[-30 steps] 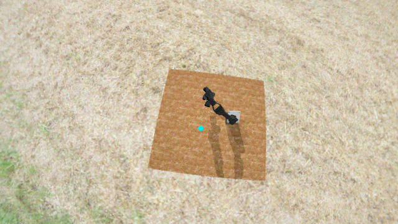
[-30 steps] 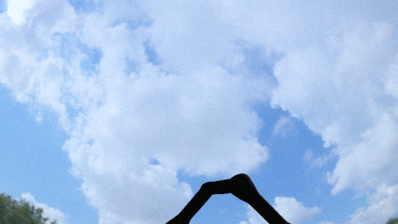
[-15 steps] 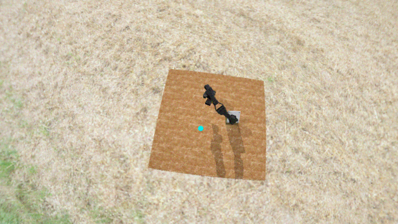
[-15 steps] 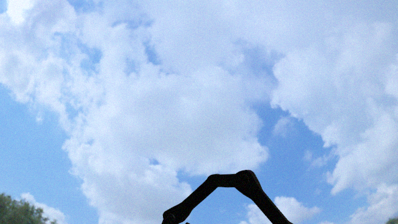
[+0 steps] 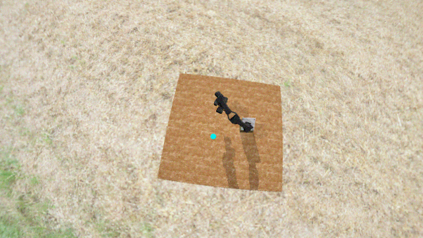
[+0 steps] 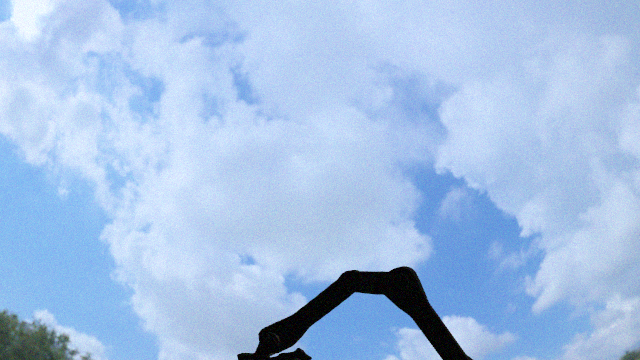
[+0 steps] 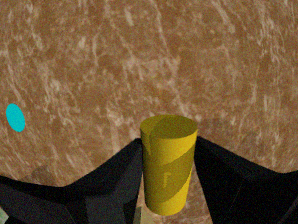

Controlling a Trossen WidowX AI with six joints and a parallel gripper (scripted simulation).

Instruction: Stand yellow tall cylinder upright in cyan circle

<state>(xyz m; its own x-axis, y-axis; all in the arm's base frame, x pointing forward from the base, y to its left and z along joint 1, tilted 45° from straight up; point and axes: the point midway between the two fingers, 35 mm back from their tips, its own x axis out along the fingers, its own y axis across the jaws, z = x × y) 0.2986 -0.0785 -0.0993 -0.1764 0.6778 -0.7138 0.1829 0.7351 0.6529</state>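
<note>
Right now the cyan circle is 28 cm to the left of my gripper tip, 13 cm below it and 3 cm ahead of it. From my gripper tip the other things lie so: yellow tall cylinder 2 cm behind.
</note>
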